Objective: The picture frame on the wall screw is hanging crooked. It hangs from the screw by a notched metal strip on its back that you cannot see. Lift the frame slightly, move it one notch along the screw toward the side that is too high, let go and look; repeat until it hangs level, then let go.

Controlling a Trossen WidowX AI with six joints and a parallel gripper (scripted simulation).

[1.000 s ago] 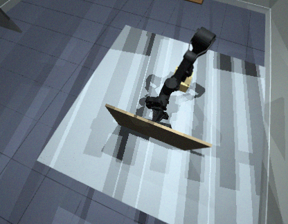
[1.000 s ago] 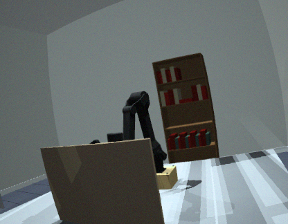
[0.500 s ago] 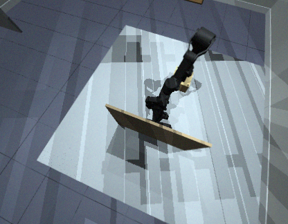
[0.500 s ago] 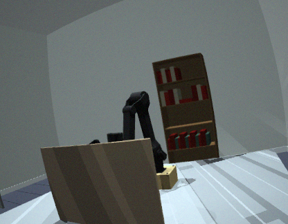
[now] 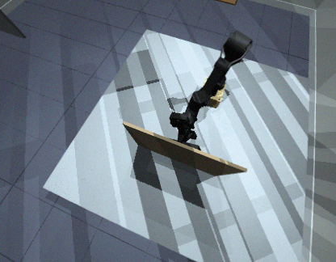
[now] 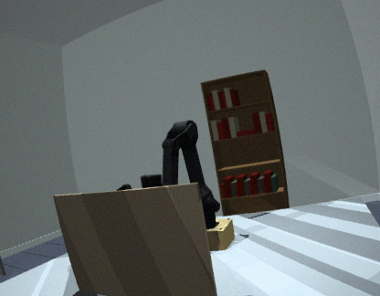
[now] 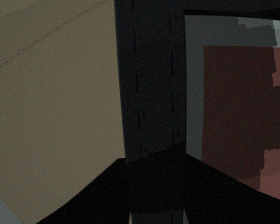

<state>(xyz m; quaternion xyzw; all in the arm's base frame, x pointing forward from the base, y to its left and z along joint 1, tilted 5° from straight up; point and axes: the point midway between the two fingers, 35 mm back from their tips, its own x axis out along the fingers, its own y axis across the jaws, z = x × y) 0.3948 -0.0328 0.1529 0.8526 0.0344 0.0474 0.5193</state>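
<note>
My gripper tip is 50 mm above the picture frame and 20 mm to the right of it. Round my gripper tip: tan wall panel: 60 mm below, 20 mm ahead, 10 mm to the left.
</note>
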